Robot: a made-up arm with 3 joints. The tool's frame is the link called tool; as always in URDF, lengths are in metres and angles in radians. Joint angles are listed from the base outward. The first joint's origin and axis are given. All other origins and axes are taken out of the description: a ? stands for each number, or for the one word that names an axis. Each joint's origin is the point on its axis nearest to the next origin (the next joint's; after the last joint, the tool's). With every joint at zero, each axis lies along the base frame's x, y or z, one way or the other. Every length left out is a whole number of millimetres.
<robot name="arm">
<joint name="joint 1" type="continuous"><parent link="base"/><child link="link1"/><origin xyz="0.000 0.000 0.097"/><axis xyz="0 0 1"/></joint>
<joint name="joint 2" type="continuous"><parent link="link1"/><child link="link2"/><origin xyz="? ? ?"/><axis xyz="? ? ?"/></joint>
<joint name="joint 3" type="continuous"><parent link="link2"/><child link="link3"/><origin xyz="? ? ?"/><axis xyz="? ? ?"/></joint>
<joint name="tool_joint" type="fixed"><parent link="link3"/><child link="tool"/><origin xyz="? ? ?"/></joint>
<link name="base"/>
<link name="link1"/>
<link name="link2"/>
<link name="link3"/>
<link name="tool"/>
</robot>
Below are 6 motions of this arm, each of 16 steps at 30 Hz.
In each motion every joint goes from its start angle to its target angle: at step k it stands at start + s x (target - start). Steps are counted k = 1, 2, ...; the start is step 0. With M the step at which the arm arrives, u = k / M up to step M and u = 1 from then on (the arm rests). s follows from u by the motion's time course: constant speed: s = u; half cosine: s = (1 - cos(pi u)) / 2; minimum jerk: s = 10 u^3 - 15 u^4 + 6 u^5.
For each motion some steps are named. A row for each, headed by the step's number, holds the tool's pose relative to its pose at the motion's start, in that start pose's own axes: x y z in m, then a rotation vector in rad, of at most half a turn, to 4 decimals.
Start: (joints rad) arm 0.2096 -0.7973 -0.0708
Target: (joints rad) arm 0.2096 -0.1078 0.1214
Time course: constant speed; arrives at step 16
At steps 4, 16:
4: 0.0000 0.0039 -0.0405 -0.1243 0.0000 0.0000
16: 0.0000 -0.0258 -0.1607 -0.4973 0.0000 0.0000

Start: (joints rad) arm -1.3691 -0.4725 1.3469
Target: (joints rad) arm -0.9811 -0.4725 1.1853
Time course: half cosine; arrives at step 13
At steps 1, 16:
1: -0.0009 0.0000 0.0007 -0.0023 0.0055 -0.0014
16: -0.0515 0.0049 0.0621 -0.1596 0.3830 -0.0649

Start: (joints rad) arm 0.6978 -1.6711 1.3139
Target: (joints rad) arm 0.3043 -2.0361 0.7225
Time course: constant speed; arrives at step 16
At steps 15, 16:
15: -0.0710 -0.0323 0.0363 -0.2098 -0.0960 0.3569
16: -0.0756 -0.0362 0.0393 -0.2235 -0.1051 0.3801

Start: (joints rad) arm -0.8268 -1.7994 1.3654
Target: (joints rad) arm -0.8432 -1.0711 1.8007
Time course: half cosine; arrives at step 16
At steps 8, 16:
8: -0.0011 -0.0870 -0.0359 -0.1465 -0.0004 0.0082
16: -0.0007 -0.1806 -0.0415 -0.2930 -0.0020 0.0163

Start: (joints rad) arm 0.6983 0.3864 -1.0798
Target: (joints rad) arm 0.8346 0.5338 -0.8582
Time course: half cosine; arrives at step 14
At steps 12, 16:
12: -0.0121 0.0335 -0.0233 0.0704 -0.1283 0.0181
16: -0.0126 0.0352 -0.0247 0.0741 -0.1350 0.0193

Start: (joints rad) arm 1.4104 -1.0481 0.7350
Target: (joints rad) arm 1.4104 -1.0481 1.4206
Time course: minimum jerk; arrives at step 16
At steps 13, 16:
13: 0.0000 0.0359 0.0399 0.6522 0.0000 0.0000
16: 0.0000 0.0370 0.0425 0.6856 0.0000 0.0000

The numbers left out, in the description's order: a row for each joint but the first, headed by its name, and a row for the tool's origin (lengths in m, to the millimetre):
joint 2: xyz -0.152 -0.052 0.000, axis -1 0 0
joint 3: xyz 0.000 0.208 0.080, axis 1 0 0
tool: xyz 0.000 0.041 -0.073

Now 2 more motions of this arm.
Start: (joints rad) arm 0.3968 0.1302 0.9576
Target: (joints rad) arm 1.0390 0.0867 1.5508
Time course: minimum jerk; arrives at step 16
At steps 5, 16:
5: -0.0275 -0.0039 0.0207 0.1145 0.0895 0.0733
16: -0.1129 -0.0533 0.1489 0.6144 0.5948 0.2692

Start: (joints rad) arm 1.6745 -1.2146 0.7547
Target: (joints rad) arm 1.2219 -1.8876 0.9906
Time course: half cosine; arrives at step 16
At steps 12, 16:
12: -0.0584 0.0245 0.1099 0.7659 -0.2798 0.2803
16: -0.0780 0.0152 0.1264 0.8929 -0.3081 0.3528

